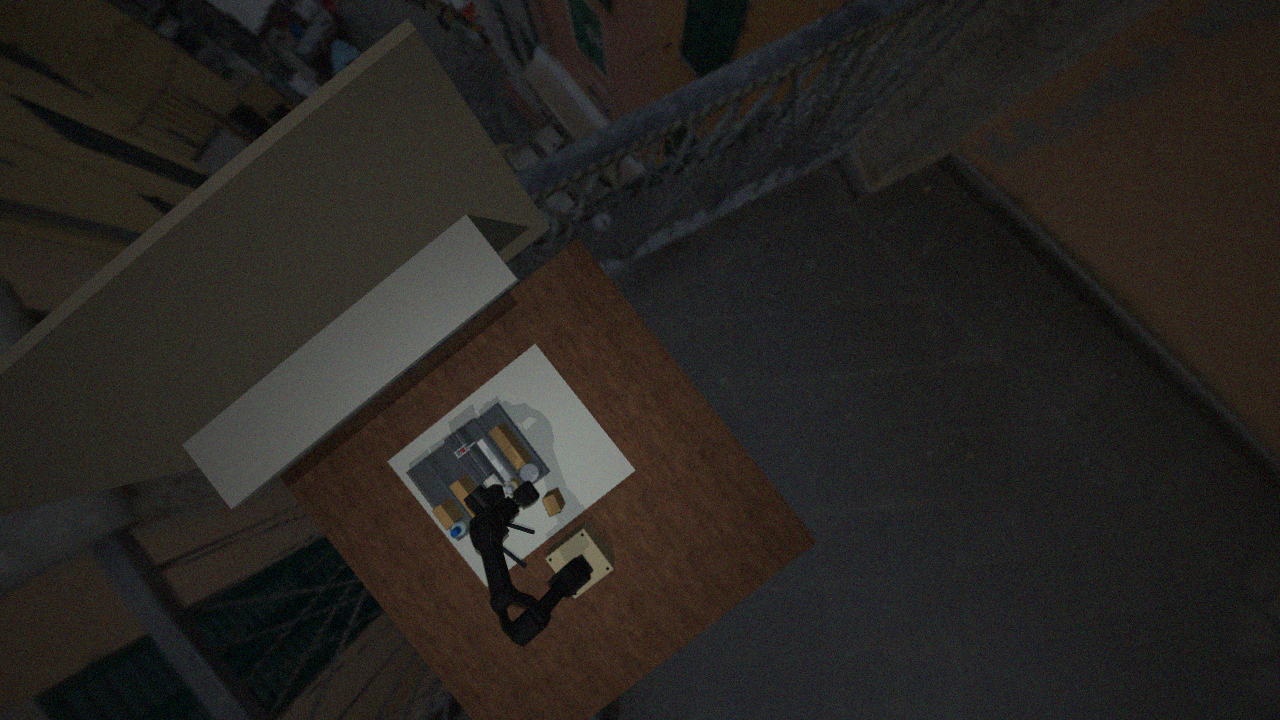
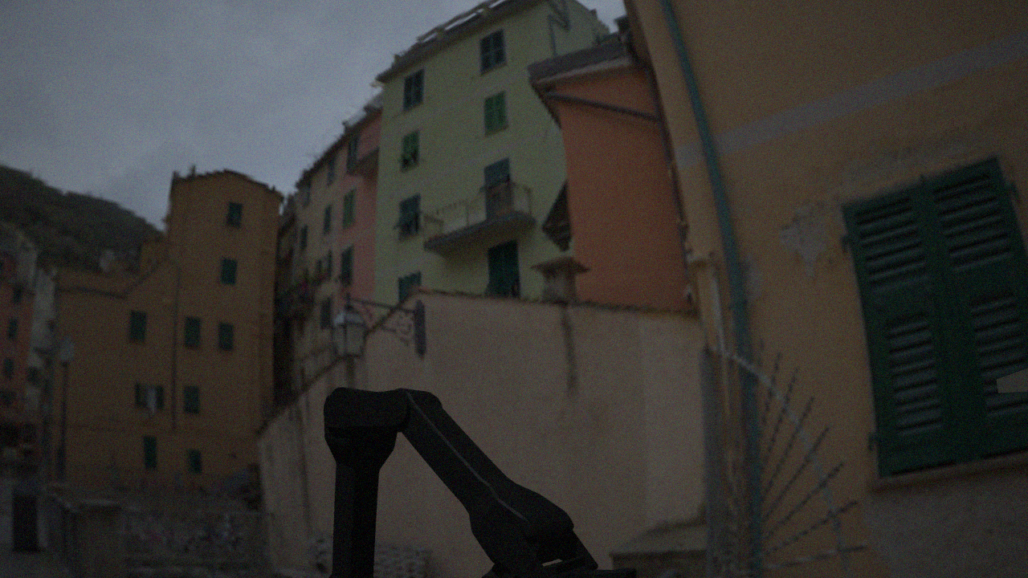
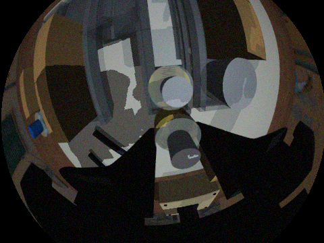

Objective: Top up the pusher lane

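My gripper tip is 40 mm short of the grey cylinder, 80 mm to the left of it and 20 mm above it. Round my gripper tip: pusher plate: 150 mm ahead, 30 mm to the left; then tan box: 80 mm behind, 80 mm to the right, 20 mm below; then grey rack: 180 mm ahead, 20 mm to the left, 30 mm below.
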